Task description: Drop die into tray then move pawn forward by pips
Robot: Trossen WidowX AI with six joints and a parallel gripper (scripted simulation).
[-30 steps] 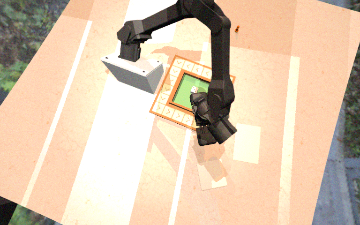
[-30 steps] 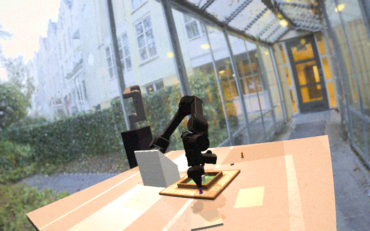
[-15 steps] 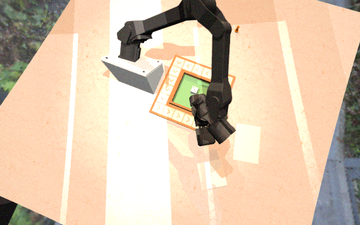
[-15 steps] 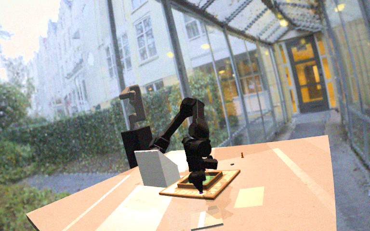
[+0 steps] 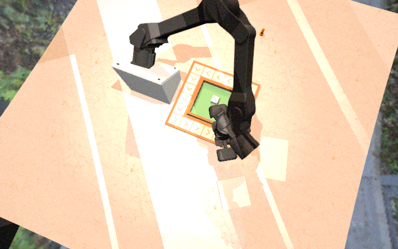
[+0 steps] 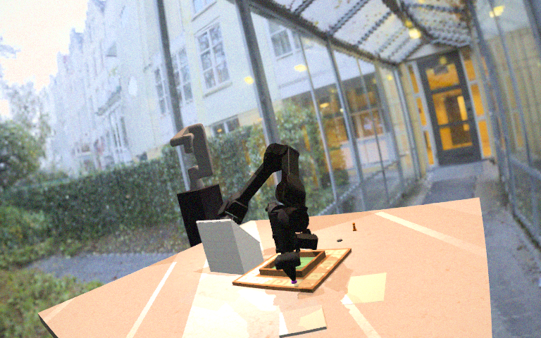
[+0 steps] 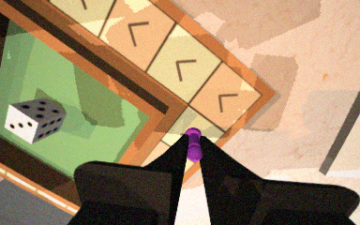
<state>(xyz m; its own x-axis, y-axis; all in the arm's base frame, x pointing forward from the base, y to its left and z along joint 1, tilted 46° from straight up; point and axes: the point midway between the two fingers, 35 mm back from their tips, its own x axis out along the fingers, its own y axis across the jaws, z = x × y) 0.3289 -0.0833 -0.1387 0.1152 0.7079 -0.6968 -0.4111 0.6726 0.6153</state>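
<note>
Now: the white die 50 mm behind my gripper tip and 130 mm to the left of it. Also, from my gripper tip: purple pawn 10 mm above; dark disc 30 mm ahead, 370 mm to the left, 20 mm below; green tray 60 mm behind, 120 mm to the left, 20 mm below.
</note>
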